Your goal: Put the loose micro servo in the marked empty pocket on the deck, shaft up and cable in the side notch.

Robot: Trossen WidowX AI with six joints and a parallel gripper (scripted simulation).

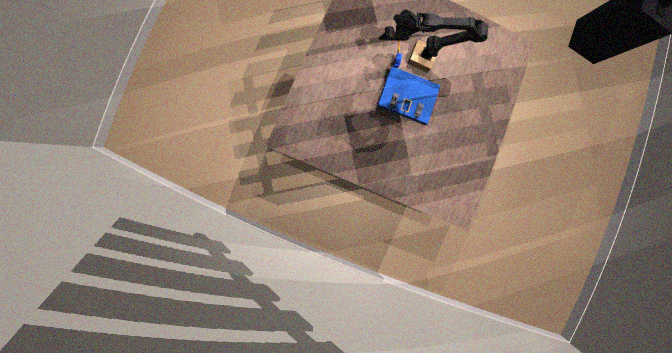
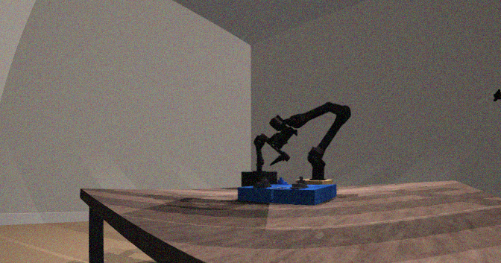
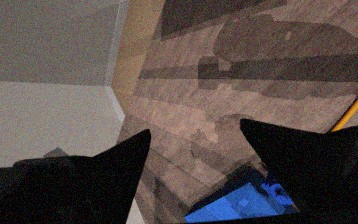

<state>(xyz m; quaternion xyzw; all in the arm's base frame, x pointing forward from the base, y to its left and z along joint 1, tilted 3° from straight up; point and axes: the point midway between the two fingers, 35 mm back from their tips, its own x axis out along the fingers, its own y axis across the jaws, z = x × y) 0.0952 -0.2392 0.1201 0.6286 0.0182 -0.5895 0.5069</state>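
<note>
Now: gripper tip 120 mm short of the blue robot deck, 260 mm to the right of it and 140 mm above it.
</note>
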